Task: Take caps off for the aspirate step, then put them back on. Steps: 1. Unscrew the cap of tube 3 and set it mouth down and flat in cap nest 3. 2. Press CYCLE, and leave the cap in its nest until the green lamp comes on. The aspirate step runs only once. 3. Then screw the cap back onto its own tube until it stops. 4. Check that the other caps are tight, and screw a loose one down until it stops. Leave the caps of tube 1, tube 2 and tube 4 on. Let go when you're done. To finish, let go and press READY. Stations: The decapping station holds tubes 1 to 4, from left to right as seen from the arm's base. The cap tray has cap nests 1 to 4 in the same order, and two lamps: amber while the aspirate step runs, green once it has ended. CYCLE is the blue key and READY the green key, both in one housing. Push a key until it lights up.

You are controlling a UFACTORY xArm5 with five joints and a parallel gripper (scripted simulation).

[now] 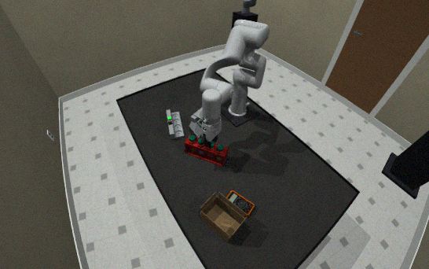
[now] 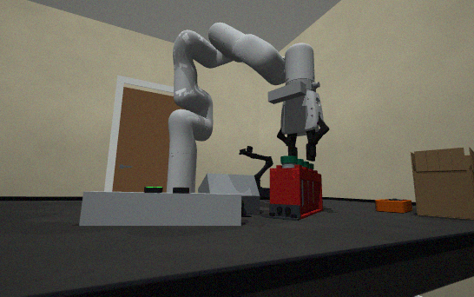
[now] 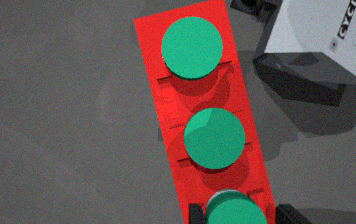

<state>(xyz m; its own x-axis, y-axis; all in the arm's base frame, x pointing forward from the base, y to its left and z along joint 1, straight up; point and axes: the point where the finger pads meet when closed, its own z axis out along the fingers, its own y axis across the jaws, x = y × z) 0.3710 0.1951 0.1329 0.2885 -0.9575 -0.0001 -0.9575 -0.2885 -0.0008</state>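
The green READY key is 8 cm behind my hand, 20 cm to the right of it and 8 cm below it. The rest, counted from my hand: grey key housing: 6 cm behind, 18 cm to the right, 9 cm below; then blue CYCLE key: 7 cm behind, 15 cm to the right, 8 cm below; then orange meter: 5 cm ahead, 30 cm to the left, 13 cm below.
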